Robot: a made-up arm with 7 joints. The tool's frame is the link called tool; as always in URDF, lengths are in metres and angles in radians. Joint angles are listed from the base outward.
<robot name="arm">
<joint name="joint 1" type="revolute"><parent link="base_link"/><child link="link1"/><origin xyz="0.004 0.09 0.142" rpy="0 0 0"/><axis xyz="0 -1 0"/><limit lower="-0.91" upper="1.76"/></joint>
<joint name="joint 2" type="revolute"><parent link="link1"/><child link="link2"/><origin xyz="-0.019 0.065 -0.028" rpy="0 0 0"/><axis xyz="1 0 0"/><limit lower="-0.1" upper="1.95"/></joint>
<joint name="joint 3" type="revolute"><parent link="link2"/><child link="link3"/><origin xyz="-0.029 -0.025 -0.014" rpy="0 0 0"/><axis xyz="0 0 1"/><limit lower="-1.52" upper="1.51"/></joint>
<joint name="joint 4" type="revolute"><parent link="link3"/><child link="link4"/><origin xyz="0.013 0.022 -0.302" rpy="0 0 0"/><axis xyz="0 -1 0"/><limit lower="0.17" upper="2.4"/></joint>
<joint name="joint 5" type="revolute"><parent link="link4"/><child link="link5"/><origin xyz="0.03 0.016 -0.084" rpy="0 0 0"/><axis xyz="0 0 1"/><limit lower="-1.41" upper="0.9"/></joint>
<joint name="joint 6" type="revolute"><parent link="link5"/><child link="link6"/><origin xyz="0.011 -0.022 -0.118" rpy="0 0 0"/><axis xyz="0 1 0"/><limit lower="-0.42" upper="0.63"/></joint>
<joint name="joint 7" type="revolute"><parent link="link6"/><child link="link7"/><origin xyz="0.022 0.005 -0.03" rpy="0 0 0"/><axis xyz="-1 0 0"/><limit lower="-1.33" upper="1.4"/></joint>
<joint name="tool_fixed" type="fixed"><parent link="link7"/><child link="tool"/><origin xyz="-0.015 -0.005 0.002" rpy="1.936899 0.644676 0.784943"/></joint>
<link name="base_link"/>
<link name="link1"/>
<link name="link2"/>
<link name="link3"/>
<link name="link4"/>
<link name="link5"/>
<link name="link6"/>
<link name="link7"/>
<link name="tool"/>
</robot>
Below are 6 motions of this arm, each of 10 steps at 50 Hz.
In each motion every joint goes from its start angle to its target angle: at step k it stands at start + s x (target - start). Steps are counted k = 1, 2, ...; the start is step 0. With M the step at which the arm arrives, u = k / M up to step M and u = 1 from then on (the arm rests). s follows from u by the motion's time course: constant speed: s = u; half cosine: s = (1 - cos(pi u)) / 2; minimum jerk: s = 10 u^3 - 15 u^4 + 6 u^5.
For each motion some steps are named. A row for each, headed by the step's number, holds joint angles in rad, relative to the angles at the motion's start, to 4 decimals.
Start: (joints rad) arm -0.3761 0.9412 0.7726 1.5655 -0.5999 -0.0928 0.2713
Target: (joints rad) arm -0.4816 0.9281 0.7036 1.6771 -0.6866 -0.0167 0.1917
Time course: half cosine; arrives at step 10
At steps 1, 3, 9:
1: -0.0026 -0.0003 -0.0017 0.0027 -0.0021 0.0019 -0.0019
3: -0.0217 -0.0027 -0.0142 0.0230 -0.0179 0.0157 -0.0164
9: -0.1029 -0.0128 -0.0673 0.1089 -0.0846 0.0742 -0.0777

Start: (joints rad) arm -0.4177 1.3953 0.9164 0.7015 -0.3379 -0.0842 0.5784
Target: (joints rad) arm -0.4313 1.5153 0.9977 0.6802 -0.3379 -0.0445 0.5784
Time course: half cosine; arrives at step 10
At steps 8, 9, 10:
8: -0.0123 0.1085 0.0735 -0.0193 0.0000 0.0359 0.0000
9: -0.0133 0.1171 0.0793 -0.0208 0.0000 0.0387 0.0000
10: -0.0136 0.1200 0.0813 -0.0213 0.0000 0.0397 0.0000

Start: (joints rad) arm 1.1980 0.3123 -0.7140 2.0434 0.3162 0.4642 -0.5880
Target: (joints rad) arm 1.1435 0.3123 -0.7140 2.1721 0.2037 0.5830 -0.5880
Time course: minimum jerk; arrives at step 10
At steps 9, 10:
9: -0.0540 0.0000 0.0000 0.1276 -0.1115 0.1178 0.0000
10: -0.0545 0.0000 0.0000 0.1287 -0.1125 0.1188 0.0000

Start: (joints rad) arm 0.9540 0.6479 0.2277 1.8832 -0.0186 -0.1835 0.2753
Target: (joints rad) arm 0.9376 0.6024 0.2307 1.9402 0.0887 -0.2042 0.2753
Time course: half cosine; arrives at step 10
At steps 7, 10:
7: -0.0130 -0.0361 0.0024 0.0453 0.0852 -0.0164 0.0000
10: -0.0164 -0.0455 0.0030 0.0570 0.1073 -0.0207 0.0000

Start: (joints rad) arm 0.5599 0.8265 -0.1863 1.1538 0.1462 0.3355 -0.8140
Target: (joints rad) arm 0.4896 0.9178 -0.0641 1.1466 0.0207 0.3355 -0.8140
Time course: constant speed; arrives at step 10
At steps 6, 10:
6: -0.0422 0.0548 0.0733 -0.0043 -0.0753 0.0000 0.0000
10: -0.0703 0.0913 0.1222 -0.0072 -0.1255 0.0000 0.0000

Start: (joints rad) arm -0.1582 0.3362 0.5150 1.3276 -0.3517 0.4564 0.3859
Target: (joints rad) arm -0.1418 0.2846 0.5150 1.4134 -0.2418 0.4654 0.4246
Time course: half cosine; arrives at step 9
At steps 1, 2, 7, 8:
1: 0.0005 -0.0016 0.0000 0.0026 0.0033 0.0003 0.0012
2: 0.0019 -0.0060 0.0000 0.0100 0.0129 0.0011 0.0045
7: 0.0145 -0.0456 0.0000 0.0758 0.0970 0.0079 0.0342
8: 0.0159 -0.0500 0.0000 0.0832 0.1066 0.0087 0.0375

